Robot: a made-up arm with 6 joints.
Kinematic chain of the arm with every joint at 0, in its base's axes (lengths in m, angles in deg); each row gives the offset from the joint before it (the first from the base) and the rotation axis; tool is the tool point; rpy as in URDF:
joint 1: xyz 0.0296 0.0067 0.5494 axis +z
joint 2: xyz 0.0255 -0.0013 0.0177 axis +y
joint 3: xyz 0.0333 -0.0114 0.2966 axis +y
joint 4: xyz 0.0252 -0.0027 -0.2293 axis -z
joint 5: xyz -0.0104 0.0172 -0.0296 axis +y
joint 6: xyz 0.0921 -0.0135 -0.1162 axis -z
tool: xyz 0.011 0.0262 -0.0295 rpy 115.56 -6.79 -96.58
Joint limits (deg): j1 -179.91..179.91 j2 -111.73..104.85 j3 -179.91..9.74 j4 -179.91..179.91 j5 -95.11..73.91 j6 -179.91..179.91
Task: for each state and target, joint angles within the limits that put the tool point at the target. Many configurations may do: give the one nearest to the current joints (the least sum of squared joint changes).
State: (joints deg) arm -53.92 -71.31 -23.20 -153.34 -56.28 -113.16
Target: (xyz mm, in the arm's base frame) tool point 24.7 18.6 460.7
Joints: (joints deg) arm -52.64 -76.81 5.48 -170.45 -52.68 -109.66
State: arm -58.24 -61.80 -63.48 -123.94 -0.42 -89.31
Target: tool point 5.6 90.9 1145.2
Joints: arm -65.24 -57.86 -105.76 -118.35 5.74 -92.26
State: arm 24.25 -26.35 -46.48 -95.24 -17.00 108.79
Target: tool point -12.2 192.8 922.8
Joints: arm 50.67 -47.90 -59.94 -90.90 -33.90 106.88
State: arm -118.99 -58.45 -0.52 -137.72 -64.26 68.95
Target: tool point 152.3 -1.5 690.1
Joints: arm -116.85 -48.41 -19.93 -118.30 -84.26 72.52
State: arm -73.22 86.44 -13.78 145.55 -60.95 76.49
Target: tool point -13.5 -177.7 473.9
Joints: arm -54.19 85.95 -41.27 130.91 -69.34 74.16
